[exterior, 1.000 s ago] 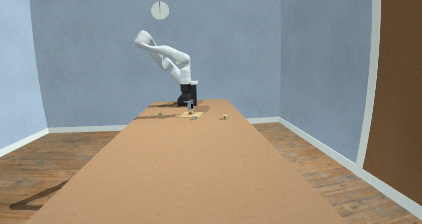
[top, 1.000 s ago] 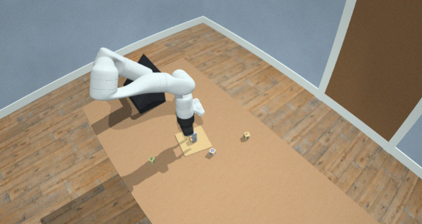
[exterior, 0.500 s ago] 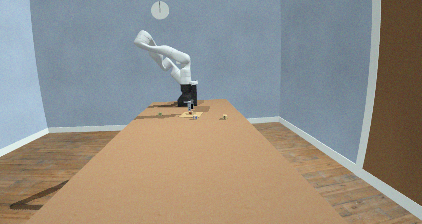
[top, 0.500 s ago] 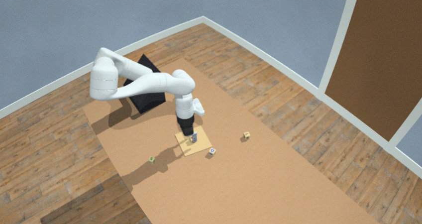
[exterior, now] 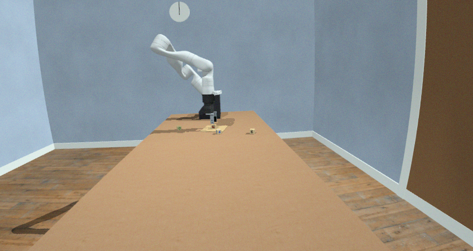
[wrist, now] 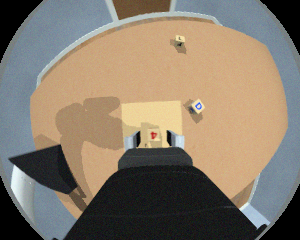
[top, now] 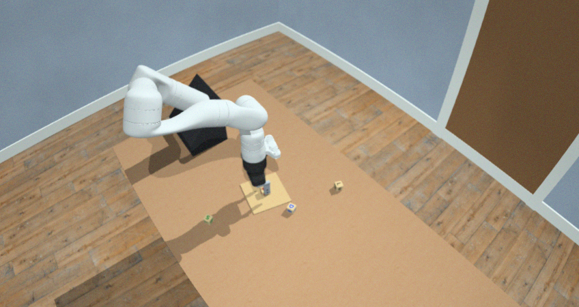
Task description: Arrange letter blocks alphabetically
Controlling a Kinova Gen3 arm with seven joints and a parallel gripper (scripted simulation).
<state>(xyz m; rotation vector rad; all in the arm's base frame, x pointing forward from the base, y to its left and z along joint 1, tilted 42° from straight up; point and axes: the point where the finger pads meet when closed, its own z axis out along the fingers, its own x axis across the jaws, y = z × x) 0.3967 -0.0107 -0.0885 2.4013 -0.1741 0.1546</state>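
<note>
Now: hand 60 mm above the tan mat.
</note>
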